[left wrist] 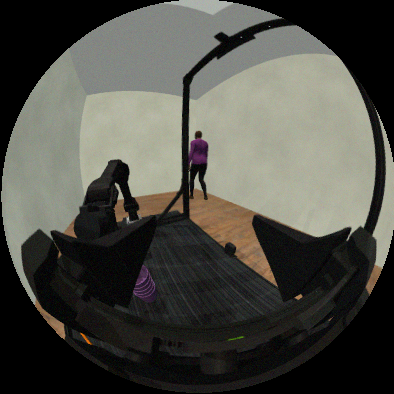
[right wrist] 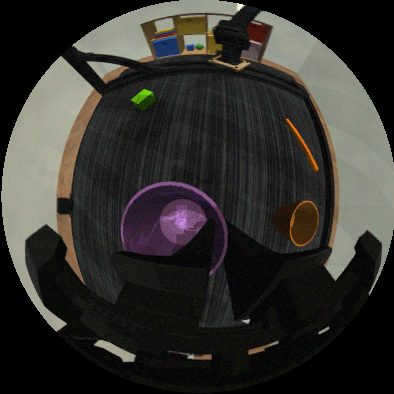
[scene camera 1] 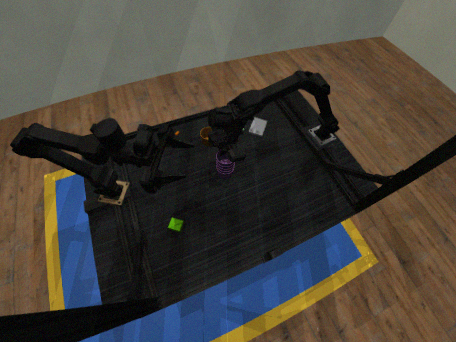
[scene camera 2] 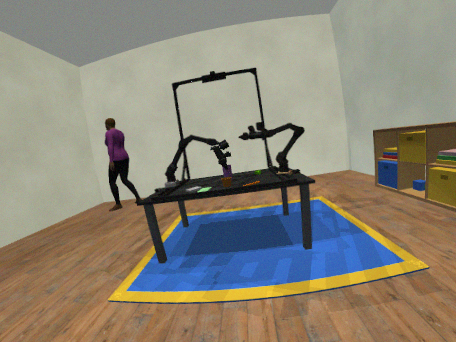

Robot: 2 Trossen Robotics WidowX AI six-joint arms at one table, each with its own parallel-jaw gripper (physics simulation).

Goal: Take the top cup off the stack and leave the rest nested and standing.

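Frame: origin at the left arm's base, x ahead, y left, z up, level; millimetres.
Where they show: left gripper, fingertip midpoint: [left wrist: 205, 220] [scene camera 1: 190, 160] [scene camera 2: 241, 137]; right gripper, fingertip midpoint: [right wrist: 216, 222] [scene camera 1: 220, 154] [scene camera 2: 227, 169]; left arm's base, link origin: [right wrist: 229, 59] [scene camera 1: 113, 191] [scene camera 2: 284, 171]; right arm's base, link origin: [left wrist: 133, 217] [right wrist: 178, 354] [scene camera 1: 322, 134] [scene camera 2: 171, 181].
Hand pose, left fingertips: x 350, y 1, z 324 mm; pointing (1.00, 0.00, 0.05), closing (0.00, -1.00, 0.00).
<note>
Each offset is from my left fingertips to the centre of the thing. Level surfaces: height alone.
A stack of nested purple cups @[76 mm ahead, 170 mm left, 249 mm down] [scene camera 1: 224, 166] [scene camera 2: 227, 171] [left wrist: 144, 288] [right wrist: 169, 220] stands upright near the middle of the black table @[353 mm down] [scene camera 1: 277, 190]. My right gripper [scene camera 1: 231, 153] [scene camera 2: 224, 162] [right wrist: 216, 222] comes down on it from above. It is shut on the rim of the top cup, with one finger inside the cup and one outside. My left gripper [scene camera 1: 187, 161] [scene camera 2: 241, 136] [left wrist: 205, 220] is open and empty. It hangs level, well above the table, to the left of the stack in scene camera 1.
An orange cup @[23 mm back, 330 mm left, 322 mm down] [scene camera 1: 205, 134] [scene camera 2: 226, 182] [right wrist: 299, 222] stands close beside the stack. A green cube @[70 mm back, 88 mm right, 339 mm down] [scene camera 1: 176, 224] [right wrist: 144, 99], an orange stick @[204 mm back, 294 mm left, 348 mm down] [right wrist: 301, 144] [scene camera 2: 251, 183] and a white card @[208 mm ahead, 461 mm left, 345 mm down] [scene camera 1: 258, 126] lie on the table. A person [scene camera 2: 116, 159] [left wrist: 198, 161] walks by the wall.
</note>
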